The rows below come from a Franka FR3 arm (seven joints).
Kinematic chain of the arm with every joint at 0, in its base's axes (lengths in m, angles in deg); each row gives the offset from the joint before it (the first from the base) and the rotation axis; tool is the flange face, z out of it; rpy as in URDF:
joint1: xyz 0 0 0.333 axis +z
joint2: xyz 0 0 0 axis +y
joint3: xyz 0 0 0.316 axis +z
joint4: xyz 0.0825 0 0 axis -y
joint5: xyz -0.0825 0 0.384 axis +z
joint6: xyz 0 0 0 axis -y
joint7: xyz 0.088 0 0 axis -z
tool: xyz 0 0 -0.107 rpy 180 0 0
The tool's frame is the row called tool.
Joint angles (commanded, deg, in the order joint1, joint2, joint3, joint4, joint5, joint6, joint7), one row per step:
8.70 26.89 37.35 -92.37 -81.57 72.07 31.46
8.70 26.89 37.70 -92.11 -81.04 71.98 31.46
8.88 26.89 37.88 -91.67 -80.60 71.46 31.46
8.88 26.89 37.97 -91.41 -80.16 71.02 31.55
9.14 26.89 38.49 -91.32 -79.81 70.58 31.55
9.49 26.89 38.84 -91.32 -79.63 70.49 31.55
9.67 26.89 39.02 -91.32 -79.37 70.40 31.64
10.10 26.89 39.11 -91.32 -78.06 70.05 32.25
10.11 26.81 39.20 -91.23 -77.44 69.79 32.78
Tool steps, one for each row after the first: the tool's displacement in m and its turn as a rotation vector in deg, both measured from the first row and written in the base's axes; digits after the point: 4 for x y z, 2 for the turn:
-0.0016 0.0026 0.0015 0.59 0.22 -0.04
-0.0031 0.0046 0.0044 0.92 0.24 -0.42
-0.0037 0.0043 0.0058 1.18 0.31 -0.97
-0.0081 0.0100 0.0069 1.42 0.56 -0.76
-0.0120 0.0159 0.0072 1.63 0.72 -0.24
-0.0143 0.0188 0.0071 1.84 0.85 -0.10
-0.0192 0.0229 0.0050 2.63 1.30 -0.55
-0.0206 0.0231 0.0056 3.13 1.16 -1.08

